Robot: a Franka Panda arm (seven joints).
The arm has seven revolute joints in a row. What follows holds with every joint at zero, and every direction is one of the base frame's.
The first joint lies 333 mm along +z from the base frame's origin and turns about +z.
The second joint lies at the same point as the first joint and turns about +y.
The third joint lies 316 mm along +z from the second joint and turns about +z.
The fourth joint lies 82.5 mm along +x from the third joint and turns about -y.
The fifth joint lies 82.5 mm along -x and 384 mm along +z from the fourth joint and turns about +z.
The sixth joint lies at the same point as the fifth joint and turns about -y.
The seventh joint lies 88 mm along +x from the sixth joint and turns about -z.
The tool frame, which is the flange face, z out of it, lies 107 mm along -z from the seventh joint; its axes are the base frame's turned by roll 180, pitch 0 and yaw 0 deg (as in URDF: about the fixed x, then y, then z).
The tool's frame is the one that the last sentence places.
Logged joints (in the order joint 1, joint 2, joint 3, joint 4, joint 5, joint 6, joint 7), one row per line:
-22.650 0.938 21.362 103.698 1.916 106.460 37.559
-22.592 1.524 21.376 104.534 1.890 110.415 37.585
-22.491 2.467 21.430 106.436 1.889 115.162 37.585
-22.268 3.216 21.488 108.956 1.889 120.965 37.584
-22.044 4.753 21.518 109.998 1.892 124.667 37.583
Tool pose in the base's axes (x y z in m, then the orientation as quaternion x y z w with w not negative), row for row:
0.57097 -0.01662 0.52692 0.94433 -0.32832 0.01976 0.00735
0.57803 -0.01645 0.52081 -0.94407 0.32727 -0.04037 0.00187
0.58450 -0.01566 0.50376 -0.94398 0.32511 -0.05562 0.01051
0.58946 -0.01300 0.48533 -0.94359 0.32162 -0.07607 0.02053
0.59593 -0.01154 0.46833 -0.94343 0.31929 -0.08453 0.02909
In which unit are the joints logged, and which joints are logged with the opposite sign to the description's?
The joints are logged in degrees. Opposite sign: joint 4, joint 5.
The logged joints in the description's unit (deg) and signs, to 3 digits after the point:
-22.650 0.938 21.362 -103.698 -1.916 106.460 37.559
-22.592 1.524 21.376 -104.534 -1.890 110.415 37.585
-22.491 2.467 21.430 -106.436 -1.889 115.162 37.585
-22.268 3.216 21.488 -108.956 -1.889 120.965 37.584
-22.044 4.753 21.518 -109.998 -1.892 124.667 37.583

